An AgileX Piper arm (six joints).
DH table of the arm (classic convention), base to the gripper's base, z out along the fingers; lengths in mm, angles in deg. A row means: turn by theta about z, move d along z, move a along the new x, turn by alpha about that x. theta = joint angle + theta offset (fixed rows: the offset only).
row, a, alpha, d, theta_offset
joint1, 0, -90, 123, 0
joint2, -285, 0, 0, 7.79
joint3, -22, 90, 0, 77.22
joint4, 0, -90, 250.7, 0
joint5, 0, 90, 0, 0
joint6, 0, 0, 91, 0
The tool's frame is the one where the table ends.
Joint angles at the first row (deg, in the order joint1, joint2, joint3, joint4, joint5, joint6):
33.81, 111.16, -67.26, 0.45, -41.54, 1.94
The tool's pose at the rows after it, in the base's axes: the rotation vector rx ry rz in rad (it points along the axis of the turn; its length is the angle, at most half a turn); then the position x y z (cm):
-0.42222, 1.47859, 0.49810, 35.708, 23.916, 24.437
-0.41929, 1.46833, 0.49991, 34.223, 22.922, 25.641
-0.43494, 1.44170, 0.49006, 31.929, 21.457, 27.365
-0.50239, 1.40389, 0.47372, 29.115, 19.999, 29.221
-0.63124, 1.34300, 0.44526, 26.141, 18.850, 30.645
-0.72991, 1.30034, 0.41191, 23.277, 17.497, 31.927
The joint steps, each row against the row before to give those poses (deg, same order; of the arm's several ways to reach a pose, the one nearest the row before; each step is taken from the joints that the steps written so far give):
0.00, -2.17, 1.51, -0.45, 0.20, 0.00
0.00, -4.26, 3.66, 0.00, 0.00, 0.00
0.00, -6.42, 5.11, -0.57, 0.17, -0.86
0.00, -7.56, 5.10, -3.53, 1.62, -0.60
0.00, -7.27, 4.53, -7.47, 1.93, 0.00
0.00, -7.57, 3.74, -6.53, 3.56, 0.89

